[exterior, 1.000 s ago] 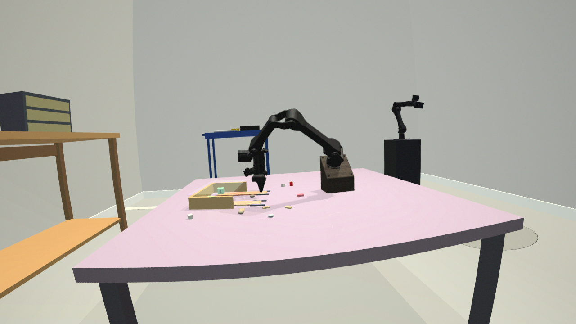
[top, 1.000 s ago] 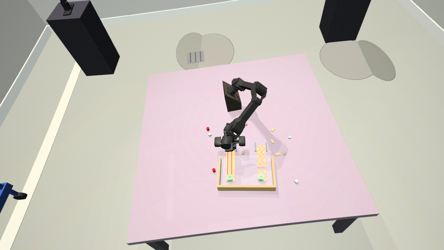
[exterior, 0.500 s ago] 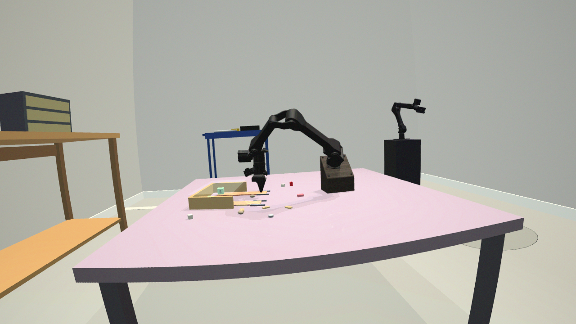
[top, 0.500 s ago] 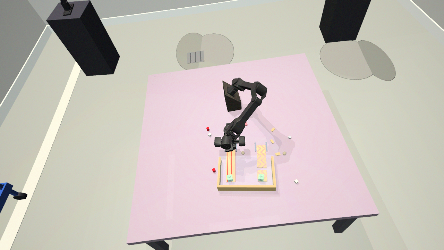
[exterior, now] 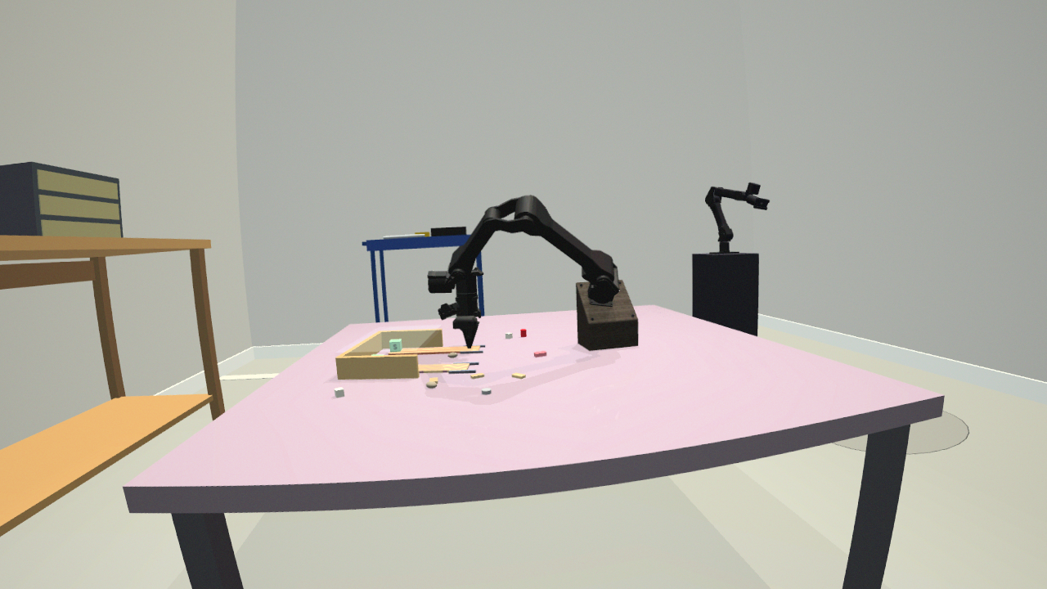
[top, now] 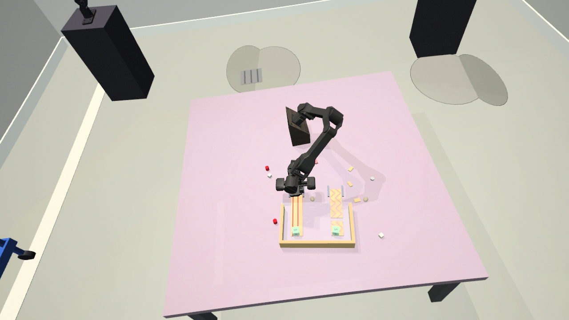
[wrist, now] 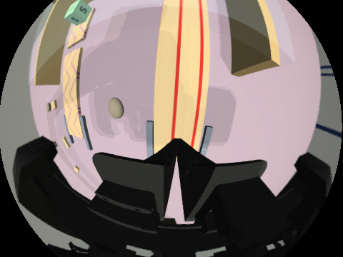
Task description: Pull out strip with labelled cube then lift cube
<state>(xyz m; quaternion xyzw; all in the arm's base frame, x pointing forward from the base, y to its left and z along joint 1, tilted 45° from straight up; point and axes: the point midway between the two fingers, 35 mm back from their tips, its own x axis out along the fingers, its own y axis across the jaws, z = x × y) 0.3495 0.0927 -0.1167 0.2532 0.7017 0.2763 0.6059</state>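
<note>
Right now the striped strip is 100 mm ahead of my gripper tip. From my gripper tip the other things lie so: pink block: 190 mm behind, 100 mm to the left.
</note>
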